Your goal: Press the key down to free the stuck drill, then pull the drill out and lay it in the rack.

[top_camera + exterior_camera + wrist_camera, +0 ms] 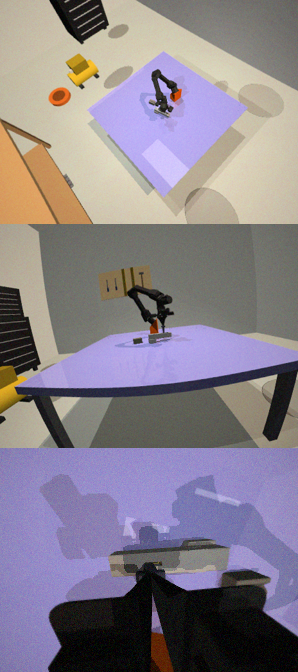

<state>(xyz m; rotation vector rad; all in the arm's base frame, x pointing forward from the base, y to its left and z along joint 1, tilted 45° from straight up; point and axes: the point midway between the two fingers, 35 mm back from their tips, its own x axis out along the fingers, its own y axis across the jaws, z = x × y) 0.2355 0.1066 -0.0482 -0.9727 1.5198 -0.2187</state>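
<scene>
Right now my gripper tip is 3 cm above the dark key. From my gripper tip the other things lie so: thin drill 2 cm ahead, 5 cm to the right, 7 cm below; grey block 1 cm ahead, 4 cm to the right, 8 cm below.
</scene>
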